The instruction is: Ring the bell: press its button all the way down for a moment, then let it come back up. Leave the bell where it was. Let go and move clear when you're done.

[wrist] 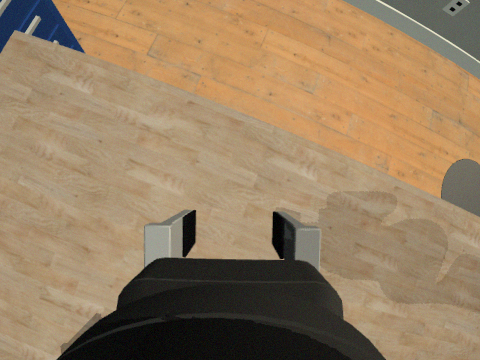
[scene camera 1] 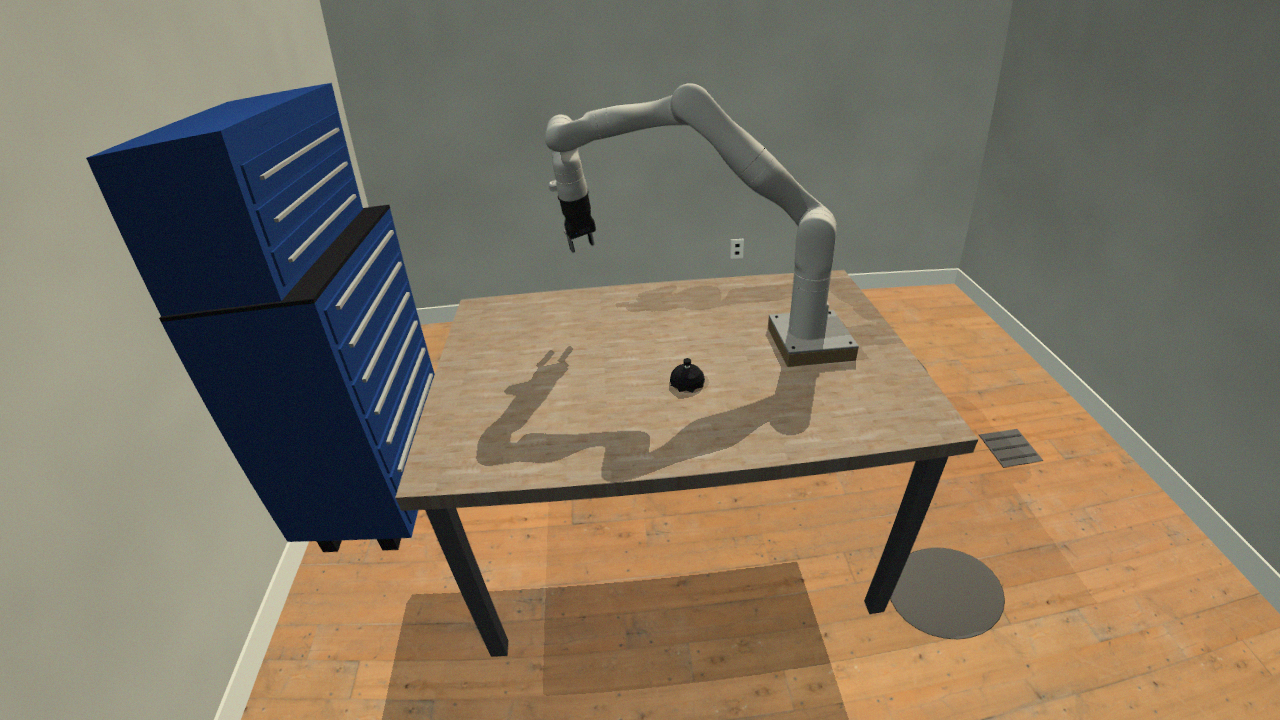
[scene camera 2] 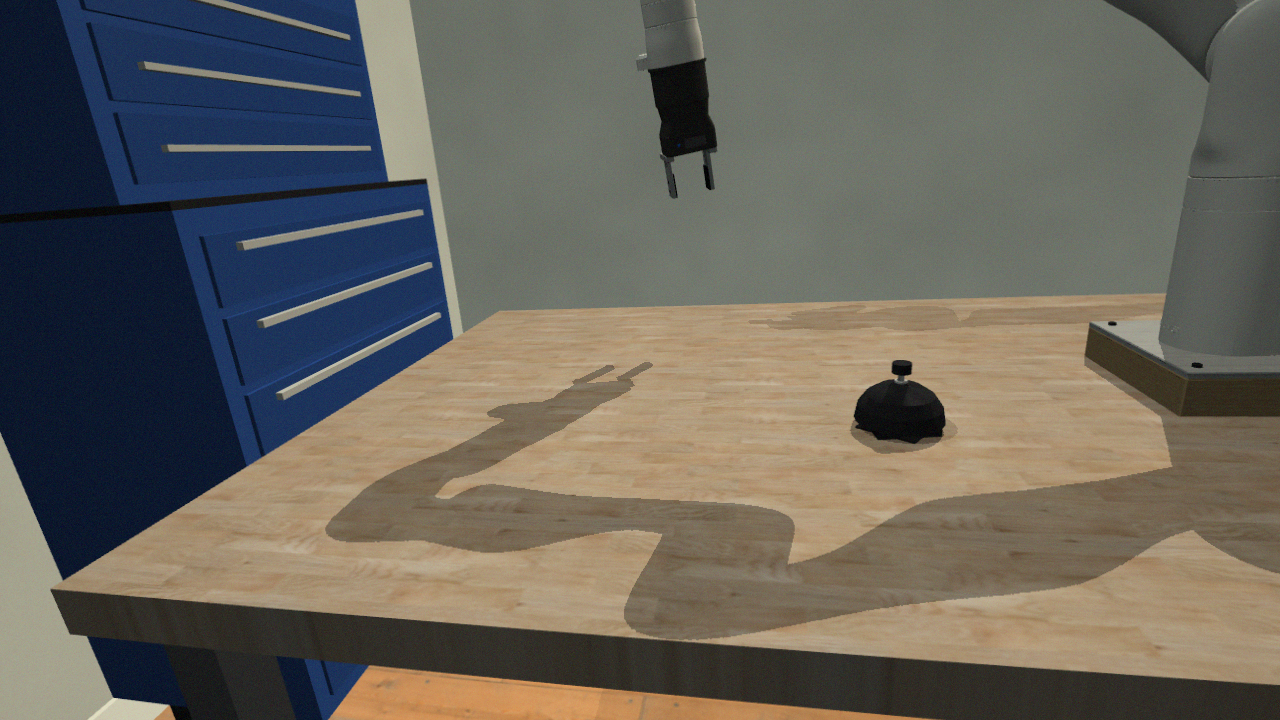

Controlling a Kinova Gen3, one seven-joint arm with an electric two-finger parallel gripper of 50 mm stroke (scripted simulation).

The pictures show: my gripper and a black dome bell.
My gripper shows as well in the wrist view and in scene camera 1.
